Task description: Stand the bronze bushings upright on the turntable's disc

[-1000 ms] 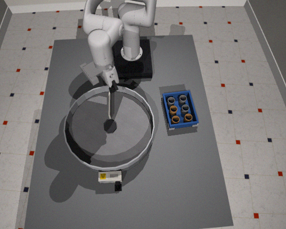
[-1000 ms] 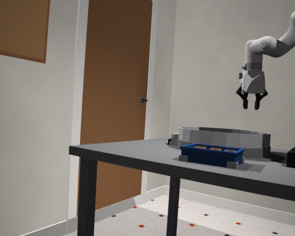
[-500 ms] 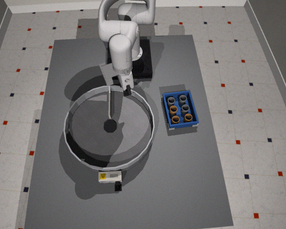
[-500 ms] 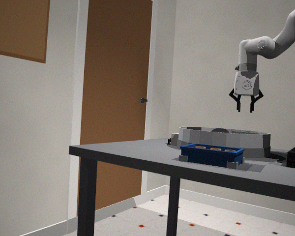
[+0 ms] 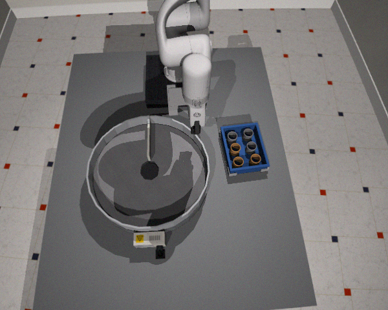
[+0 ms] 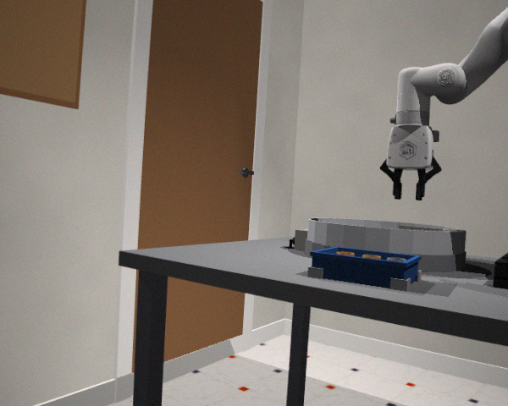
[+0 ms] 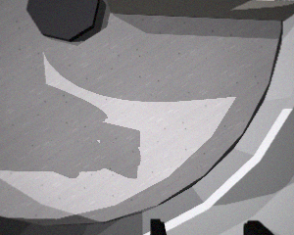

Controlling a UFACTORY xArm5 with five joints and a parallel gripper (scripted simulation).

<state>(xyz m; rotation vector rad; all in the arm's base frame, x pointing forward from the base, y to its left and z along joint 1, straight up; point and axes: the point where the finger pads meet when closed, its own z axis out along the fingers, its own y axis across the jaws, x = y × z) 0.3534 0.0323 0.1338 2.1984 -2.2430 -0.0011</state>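
My gripper is now 3 cm short of the blue crate, 19 cm to the right of it and 16 cm above it. The rest, counted from my hand: turntable disc (10 cm ahead, 17 cm to the right, 13 cm below).
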